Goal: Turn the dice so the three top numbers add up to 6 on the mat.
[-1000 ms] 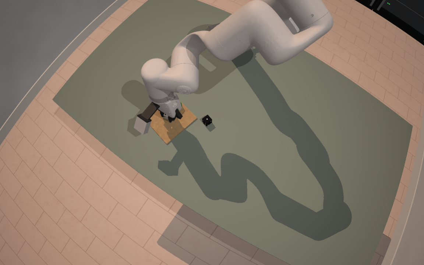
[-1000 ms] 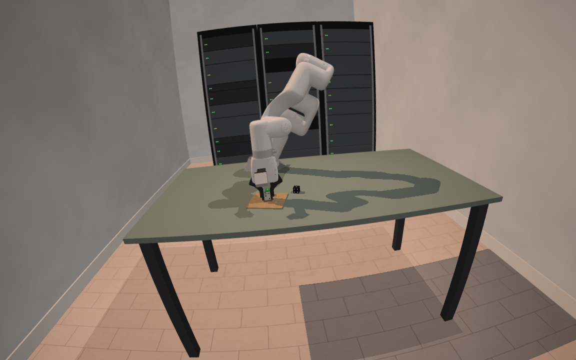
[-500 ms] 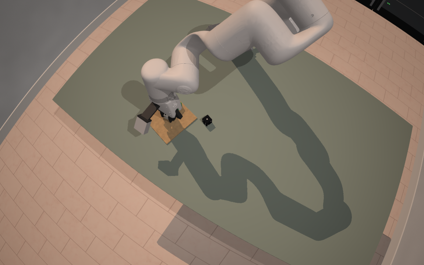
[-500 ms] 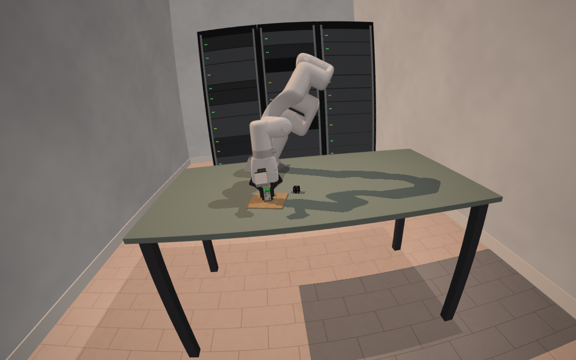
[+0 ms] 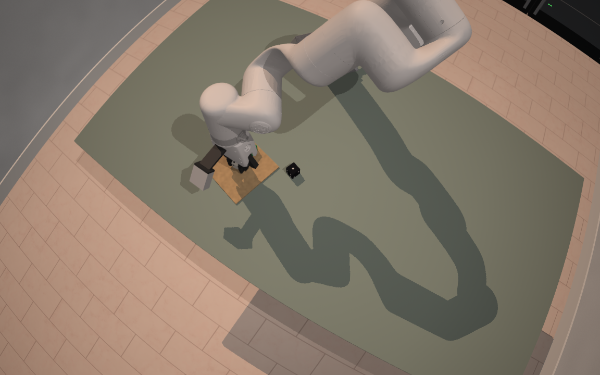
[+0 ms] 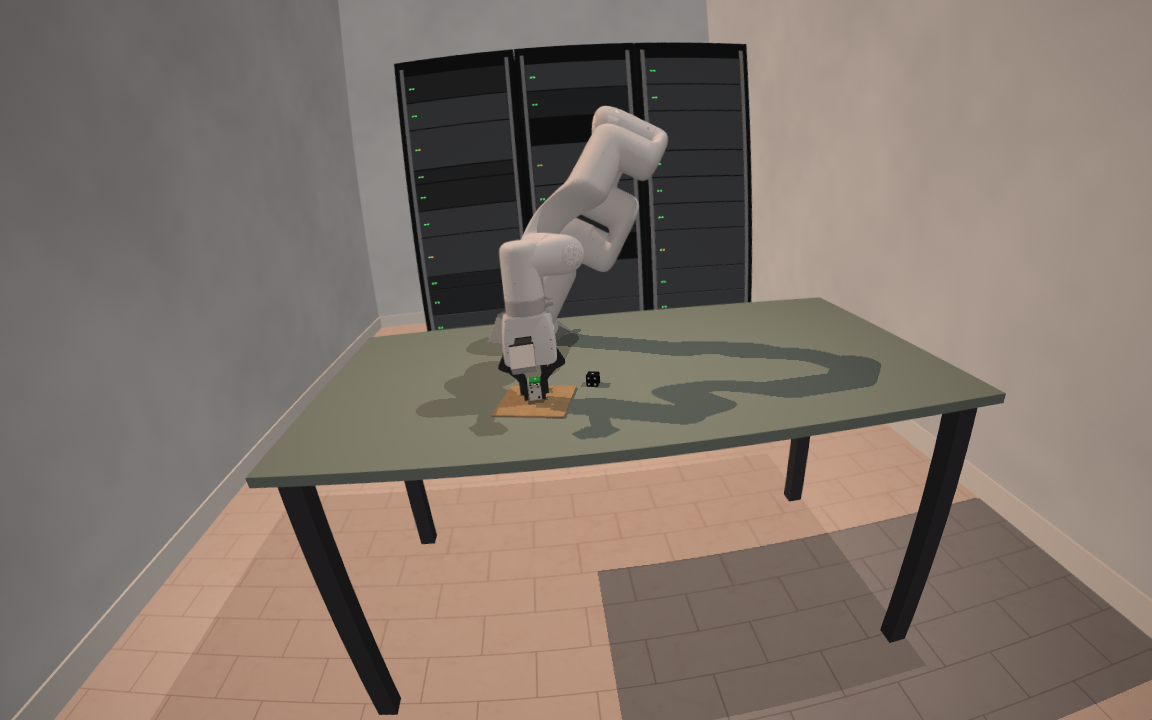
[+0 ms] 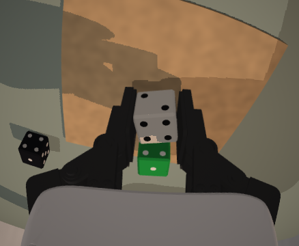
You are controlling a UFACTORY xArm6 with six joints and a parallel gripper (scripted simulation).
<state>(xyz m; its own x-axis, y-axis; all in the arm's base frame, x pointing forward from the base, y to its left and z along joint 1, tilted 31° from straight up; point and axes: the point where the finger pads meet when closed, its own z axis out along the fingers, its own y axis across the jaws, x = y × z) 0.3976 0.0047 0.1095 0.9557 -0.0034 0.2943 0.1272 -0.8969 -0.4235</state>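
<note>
Now: the white die 1 cm below my hand. Round my hand: black die: 11 cm to the left, 8 cm behind, 2 cm below; brown mat: 3 cm below; green die: 5 cm behind, 1 cm to the right, 1 cm below.
</note>
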